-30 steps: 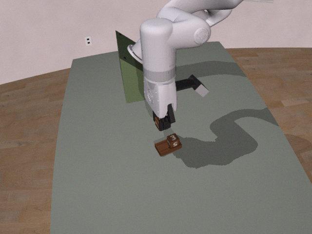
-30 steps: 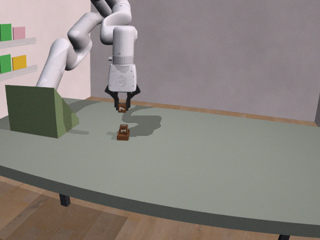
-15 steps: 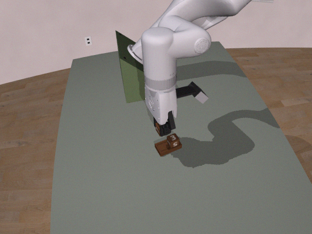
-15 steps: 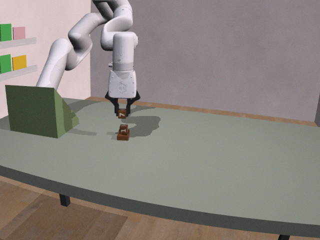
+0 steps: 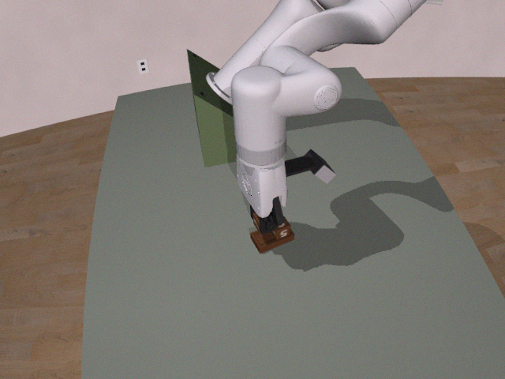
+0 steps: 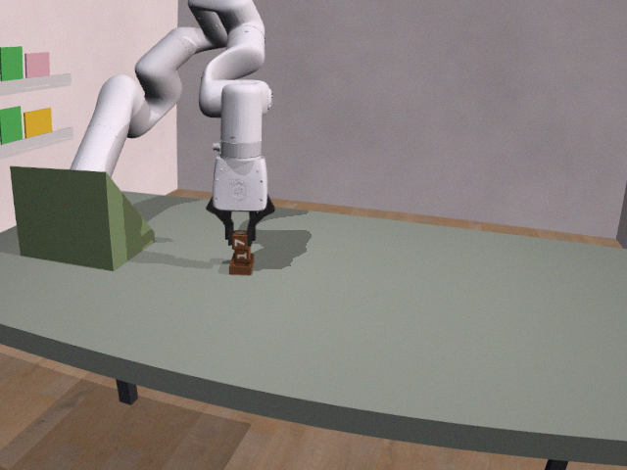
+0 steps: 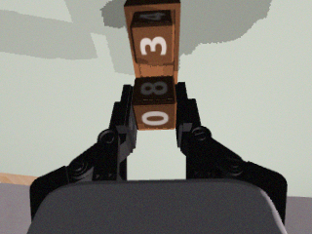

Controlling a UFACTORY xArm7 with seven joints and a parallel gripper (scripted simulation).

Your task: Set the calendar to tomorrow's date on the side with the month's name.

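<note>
The tray lies 70 mm below my hand, 20 mm to the left of it and 10 mm behind it. Also, from my hand: brown cube (10 mm below).
</note>
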